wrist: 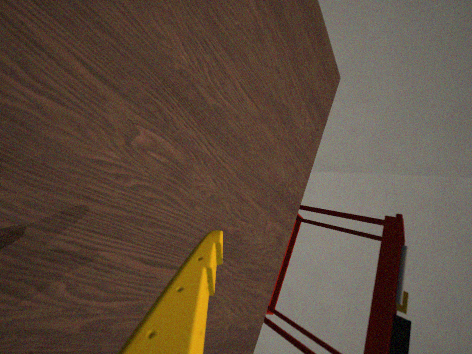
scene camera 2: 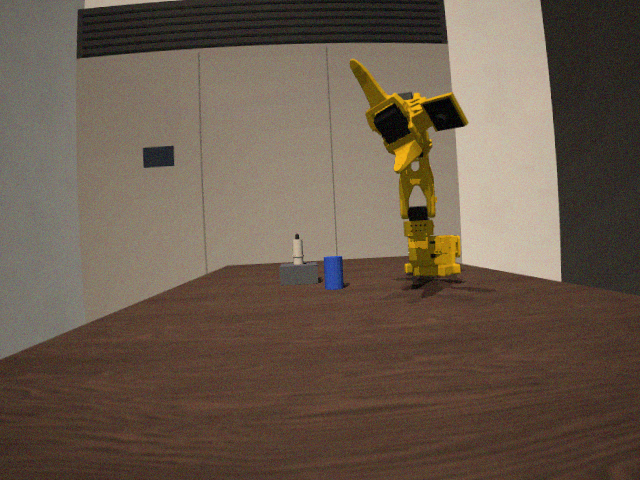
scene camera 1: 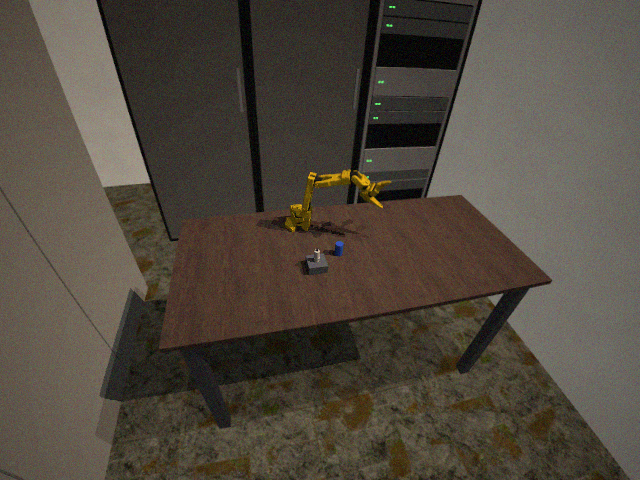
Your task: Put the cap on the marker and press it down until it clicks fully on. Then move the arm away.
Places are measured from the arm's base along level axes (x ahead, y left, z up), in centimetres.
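Where they show: hand, its tool point: [wrist: 222, 242] [scene camera 2: 397, 168] [scene camera 1: 382, 206]; arm's base, origin of its link: [scene camera 2: 422, 273] [scene camera 1: 298, 228].
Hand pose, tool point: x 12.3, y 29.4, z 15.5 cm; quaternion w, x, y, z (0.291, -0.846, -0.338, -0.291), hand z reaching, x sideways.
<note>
Each offset is from my tool point to the top centre of the thing. Level surfaces: height alone.
A white marker @(dz -6.6, dx +11.7, dy -27.3 cm) [scene camera 1: 317, 254] [scene camera 2: 297, 250] stands upright, dark tip up and uncovered, in a grey block @(dz -12.2, dx +11.7, dy -27.3 cm) [scene camera 1: 316, 267] [scene camera 2: 298, 274] on the table. A blue cap @(dz -10.5, dx +6.1, dy -17.5 cm) [scene camera 1: 339, 249] [scene camera 2: 333, 272] stands upright on the table, apart from the block, to its right and a little behind it in scene camera 1. My gripper [scene camera 1: 386, 194] [scene camera 2: 374, 116] is fully open and empty, high above the table, to the right of and behind the cap in scene camera 1. In the wrist view one notched jaw [wrist: 187, 305] shows; the marker and cap do not show there.
The wooden table @(dz -15.5 cm) [scene camera 1: 413, 248] [scene camera 2: 310, 387] [wrist: 125, 125] carries the yellow arm base [scene camera 1: 298, 219] [scene camera 2: 433, 258] near its back edge. Dark cabinets [scene camera 1: 310, 93] and a server rack [scene camera 1: 413, 81] stand behind it. A red frame [wrist: 384, 280] shows beyond the table edge in the wrist view.
</note>
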